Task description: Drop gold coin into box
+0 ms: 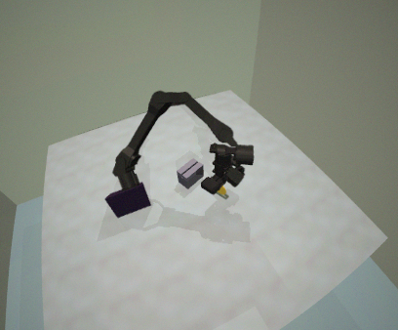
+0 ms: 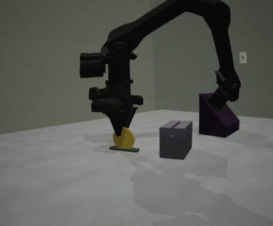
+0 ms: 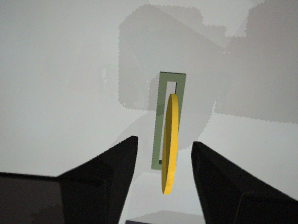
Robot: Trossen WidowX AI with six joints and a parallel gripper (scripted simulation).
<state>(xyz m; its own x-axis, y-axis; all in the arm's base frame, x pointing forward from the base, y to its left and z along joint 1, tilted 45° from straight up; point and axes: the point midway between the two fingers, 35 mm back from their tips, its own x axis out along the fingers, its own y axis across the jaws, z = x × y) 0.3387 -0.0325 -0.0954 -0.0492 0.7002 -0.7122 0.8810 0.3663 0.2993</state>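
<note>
Right now the gold coin is 10 mm below my gripper tip.
</note>
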